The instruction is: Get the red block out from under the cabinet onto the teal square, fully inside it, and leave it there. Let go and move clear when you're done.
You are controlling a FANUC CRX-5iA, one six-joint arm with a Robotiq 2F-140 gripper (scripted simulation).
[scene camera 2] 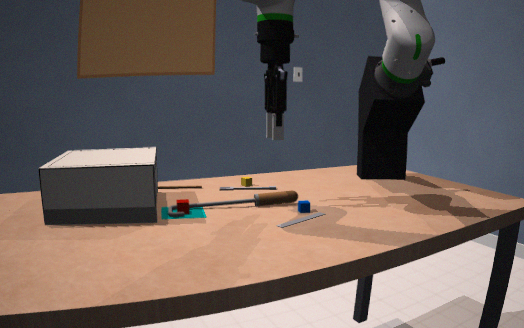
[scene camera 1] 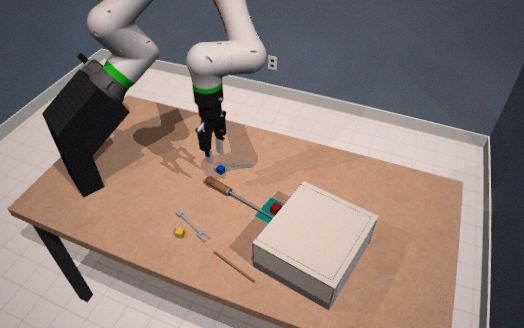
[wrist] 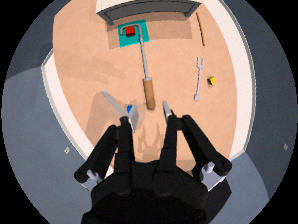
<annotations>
my gripper: scene camera 2; scene camera 1; wrist 150, 108
same spot on my gripper: (scene camera 1: 204, 135) = (scene camera 2: 265, 82)
</annotations>
